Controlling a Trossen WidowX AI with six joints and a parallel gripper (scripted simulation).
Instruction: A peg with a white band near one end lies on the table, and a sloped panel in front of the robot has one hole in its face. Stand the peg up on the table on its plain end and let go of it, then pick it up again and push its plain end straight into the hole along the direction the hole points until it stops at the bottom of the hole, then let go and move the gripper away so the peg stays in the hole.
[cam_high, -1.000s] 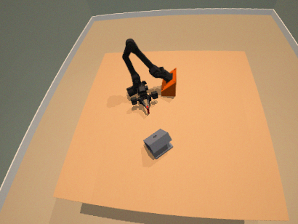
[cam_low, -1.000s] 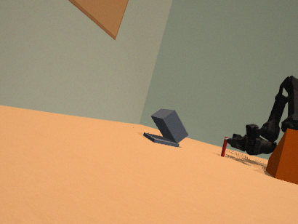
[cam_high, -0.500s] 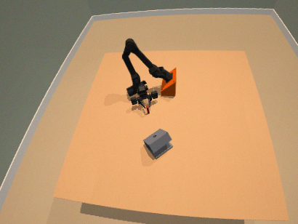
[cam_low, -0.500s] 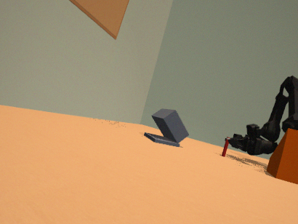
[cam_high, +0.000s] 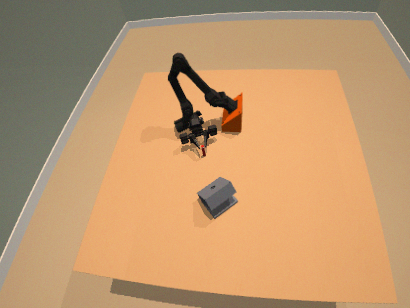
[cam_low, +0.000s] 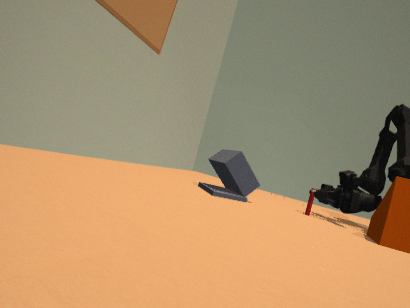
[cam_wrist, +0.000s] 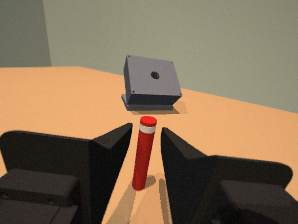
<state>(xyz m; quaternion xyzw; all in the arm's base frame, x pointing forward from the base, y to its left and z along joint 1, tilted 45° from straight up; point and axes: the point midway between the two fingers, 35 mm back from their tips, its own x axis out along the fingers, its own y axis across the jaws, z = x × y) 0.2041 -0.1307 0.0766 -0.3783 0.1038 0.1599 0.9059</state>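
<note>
Now: the red peg 10 mm below my gripper tip. Round my gripper tip: grey sloped panel: 230 mm ahead, 90 mm to the left; then flat grey foot: 240 mm ahead, 100 mm to the left, 60 mm below.
</note>
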